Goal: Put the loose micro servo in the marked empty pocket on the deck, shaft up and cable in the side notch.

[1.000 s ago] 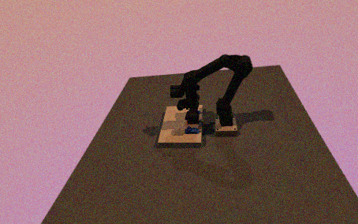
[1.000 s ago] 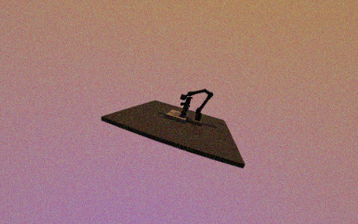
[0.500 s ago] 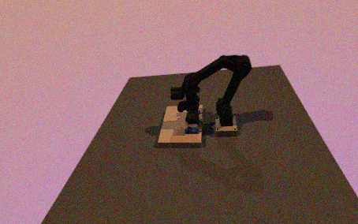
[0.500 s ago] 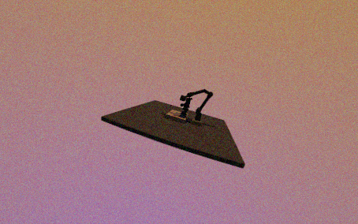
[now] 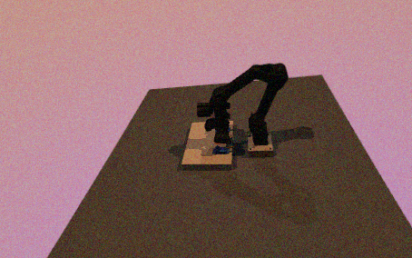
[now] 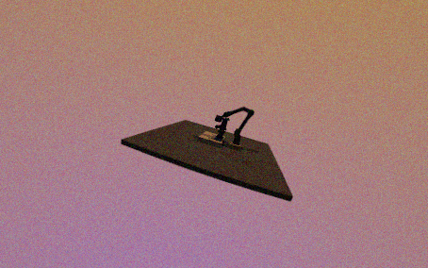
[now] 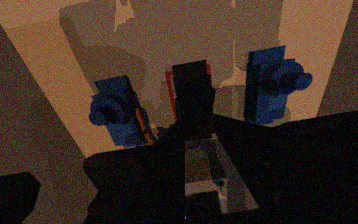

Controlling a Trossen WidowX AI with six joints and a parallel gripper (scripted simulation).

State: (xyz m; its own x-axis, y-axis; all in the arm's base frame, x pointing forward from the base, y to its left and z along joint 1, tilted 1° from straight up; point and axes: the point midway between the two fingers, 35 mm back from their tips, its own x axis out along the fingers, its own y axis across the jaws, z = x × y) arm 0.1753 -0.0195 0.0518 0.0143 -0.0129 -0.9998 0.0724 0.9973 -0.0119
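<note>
My gripper tip is 120 mm short of the tan deck, 10 mm to the left of it and 40 mm above it.
</note>
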